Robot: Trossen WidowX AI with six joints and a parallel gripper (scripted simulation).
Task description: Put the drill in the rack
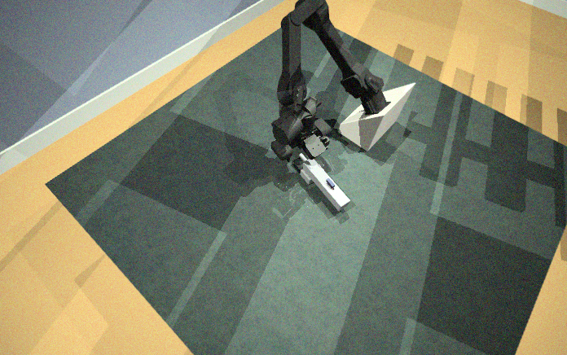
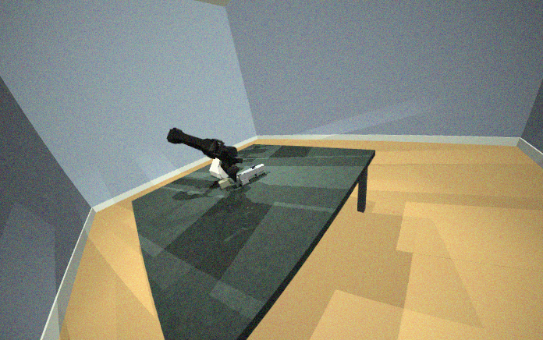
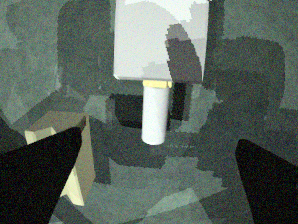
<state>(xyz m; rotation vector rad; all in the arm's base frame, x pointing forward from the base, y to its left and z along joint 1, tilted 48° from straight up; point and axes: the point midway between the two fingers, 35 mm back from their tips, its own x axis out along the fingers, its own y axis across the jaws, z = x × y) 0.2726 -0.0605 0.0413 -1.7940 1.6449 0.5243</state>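
My gripper tip is now 6 cm to the right of the drill. Also, from my gripper tip: rack (8 cm behind, 3 cm to the right, 3 cm below); dark blue key (1 cm ahead, 14 cm to the left).
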